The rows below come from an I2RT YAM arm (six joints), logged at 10 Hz.
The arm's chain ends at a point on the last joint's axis. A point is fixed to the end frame.
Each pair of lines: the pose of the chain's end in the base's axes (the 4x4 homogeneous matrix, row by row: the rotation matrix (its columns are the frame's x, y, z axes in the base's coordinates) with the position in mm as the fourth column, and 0 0 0 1 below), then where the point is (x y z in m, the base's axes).
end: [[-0.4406, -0.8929, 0.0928, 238.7], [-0.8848, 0.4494, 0.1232, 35.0], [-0.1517, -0.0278, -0.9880, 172.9], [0, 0, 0, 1]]
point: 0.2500 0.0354 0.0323
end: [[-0.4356, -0.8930, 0.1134, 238.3], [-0.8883, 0.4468, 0.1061, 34.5], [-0.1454, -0.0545, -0.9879, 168.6], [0, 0, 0, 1]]
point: 0.2526 0.0325 0.0283
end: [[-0.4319, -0.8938, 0.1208, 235.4], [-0.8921, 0.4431, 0.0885, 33.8], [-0.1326, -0.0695, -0.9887, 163.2], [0, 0, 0, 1]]
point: 0.2508 0.0293 0.0231
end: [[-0.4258, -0.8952, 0.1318, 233.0], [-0.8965, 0.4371, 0.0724, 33.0], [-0.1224, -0.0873, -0.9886, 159.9], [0, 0, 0, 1]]
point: 0.2500 0.0262 0.0201
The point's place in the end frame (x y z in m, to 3 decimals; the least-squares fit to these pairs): 0.016 -0.006 0.140
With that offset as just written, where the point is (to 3 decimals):
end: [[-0.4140, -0.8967, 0.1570, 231.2], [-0.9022, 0.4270, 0.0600, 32.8], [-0.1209, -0.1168, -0.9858, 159.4], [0, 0, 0, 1]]
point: 0.252 0.024 0.020
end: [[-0.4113, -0.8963, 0.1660, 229.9], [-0.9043, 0.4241, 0.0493, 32.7], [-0.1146, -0.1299, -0.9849, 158.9], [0, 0, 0, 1]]
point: 0.252 0.023 0.020
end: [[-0.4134, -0.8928, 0.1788, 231.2], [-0.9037, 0.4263, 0.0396, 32.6], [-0.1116, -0.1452, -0.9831, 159.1], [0, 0, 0, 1]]
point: 0.255 0.021 0.021
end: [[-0.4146, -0.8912, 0.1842, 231.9], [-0.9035, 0.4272, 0.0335, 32.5], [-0.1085, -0.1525, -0.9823, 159.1], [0, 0, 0, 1]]
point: 0.256 0.020 0.021
